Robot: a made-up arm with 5 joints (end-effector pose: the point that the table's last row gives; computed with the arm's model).
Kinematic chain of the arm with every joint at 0, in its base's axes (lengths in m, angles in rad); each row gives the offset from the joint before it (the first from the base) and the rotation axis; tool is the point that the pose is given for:
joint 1: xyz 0 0 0.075 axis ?
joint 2: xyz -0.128 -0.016 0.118 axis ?
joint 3: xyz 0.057 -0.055 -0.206 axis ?
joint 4: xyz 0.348 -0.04 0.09 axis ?
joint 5: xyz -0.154 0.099 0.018 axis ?
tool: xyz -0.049 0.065 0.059
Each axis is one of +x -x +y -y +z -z.
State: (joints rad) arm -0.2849 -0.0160 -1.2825 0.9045 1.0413
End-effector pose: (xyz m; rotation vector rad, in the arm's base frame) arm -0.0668 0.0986 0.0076 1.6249 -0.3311 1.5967
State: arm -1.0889 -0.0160 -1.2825 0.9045 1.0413
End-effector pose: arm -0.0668 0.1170 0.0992 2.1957 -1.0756 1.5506
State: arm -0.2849 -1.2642 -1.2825 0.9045 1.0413
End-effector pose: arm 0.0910 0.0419 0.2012 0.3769 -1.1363 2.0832
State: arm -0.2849 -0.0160 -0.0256 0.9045 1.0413
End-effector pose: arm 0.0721 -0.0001 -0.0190 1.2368 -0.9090 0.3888
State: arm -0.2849 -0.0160 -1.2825 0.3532 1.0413
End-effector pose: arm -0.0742 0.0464 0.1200 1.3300 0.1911 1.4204
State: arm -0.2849 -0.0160 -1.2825 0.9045 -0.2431
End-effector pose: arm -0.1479 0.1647 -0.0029 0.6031 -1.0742 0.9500
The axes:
joint 1: -x
joint 2: +y
joint 3: -z
joint 4: -y
joint 5: +x

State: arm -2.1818 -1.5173 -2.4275 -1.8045 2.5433
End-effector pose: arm -0.2202 -0.0360 0.3093 2.2845 0.0858 -0.2315
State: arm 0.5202 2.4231 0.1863 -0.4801 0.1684
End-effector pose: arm -0.3045 -0.0529 -0.0207 -0.2843 2.6936 -1.1303
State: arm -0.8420 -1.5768 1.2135 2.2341 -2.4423
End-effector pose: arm 0.1038 -0.6675 -0.0644 -0.1718 -1.5603 1.9331
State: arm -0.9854 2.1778 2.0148 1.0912 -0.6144
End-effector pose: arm -0.4120 -0.3588 -0.0955 -1.7235 0.3558 0.5449
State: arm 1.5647 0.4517 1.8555 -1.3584 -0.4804
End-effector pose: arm 0.0002 0.1542 0.5181 -0.3237 0.0795 -2.0860
